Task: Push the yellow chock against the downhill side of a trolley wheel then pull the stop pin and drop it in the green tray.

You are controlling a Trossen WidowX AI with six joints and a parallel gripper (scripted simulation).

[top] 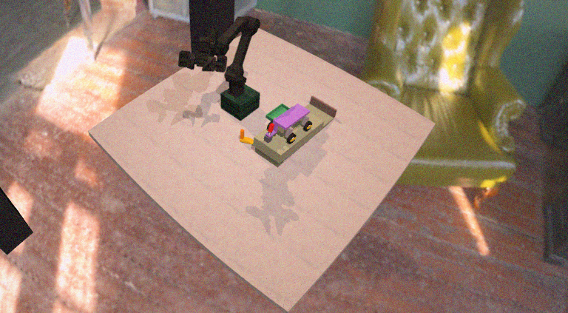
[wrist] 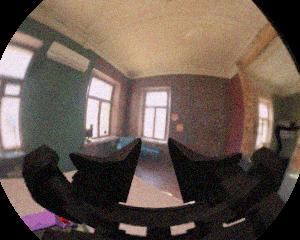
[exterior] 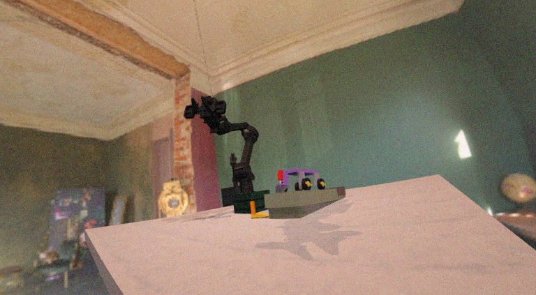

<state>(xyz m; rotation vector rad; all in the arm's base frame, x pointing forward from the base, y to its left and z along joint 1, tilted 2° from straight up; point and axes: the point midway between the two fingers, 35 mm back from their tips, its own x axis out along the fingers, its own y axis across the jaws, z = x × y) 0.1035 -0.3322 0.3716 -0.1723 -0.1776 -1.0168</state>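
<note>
The yellow chock is 8 cm ahead of my gripper tip, 20 cm to the left of it and 47 cm below it. The rest, counted from my gripper tip: purple trolley: 22 cm ahead, 33 cm to the left, 38 cm below; then red-headed stop pin: 19 cm ahead, 21 cm to the left, 36 cm below; then ramp: 22 cm ahead, 33 cm to the left, 44 cm below.
</note>
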